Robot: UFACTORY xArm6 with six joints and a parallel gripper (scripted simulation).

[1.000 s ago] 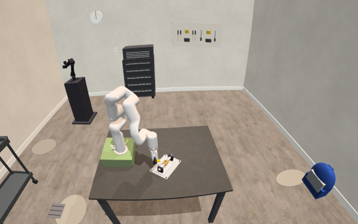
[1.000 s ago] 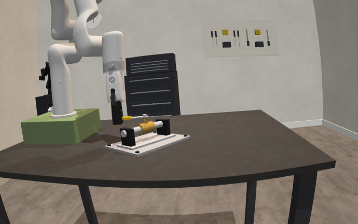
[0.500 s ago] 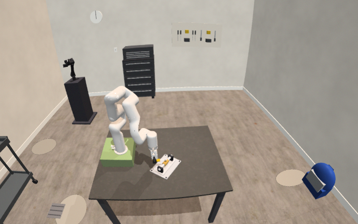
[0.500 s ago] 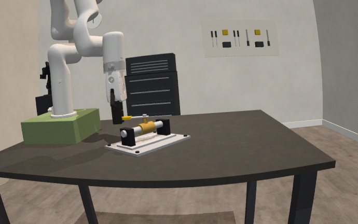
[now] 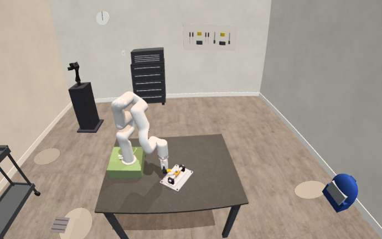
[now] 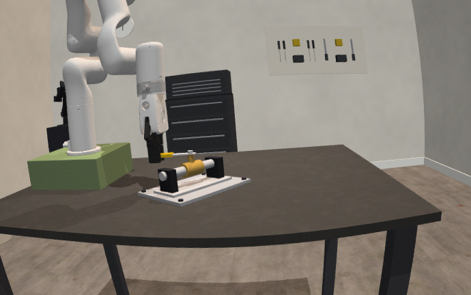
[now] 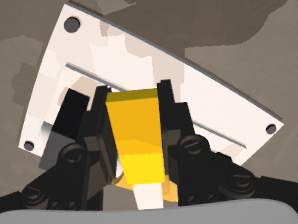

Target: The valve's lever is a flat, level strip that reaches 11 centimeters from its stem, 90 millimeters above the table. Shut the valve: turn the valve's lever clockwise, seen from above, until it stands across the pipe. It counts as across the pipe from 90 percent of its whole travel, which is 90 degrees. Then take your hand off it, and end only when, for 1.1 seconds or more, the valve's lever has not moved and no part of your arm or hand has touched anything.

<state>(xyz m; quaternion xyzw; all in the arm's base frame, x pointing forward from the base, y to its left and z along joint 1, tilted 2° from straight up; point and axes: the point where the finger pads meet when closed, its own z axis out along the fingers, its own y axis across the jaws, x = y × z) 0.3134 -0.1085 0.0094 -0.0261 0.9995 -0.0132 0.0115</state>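
Right now the valve lever is 50 mm ahead of my hand.
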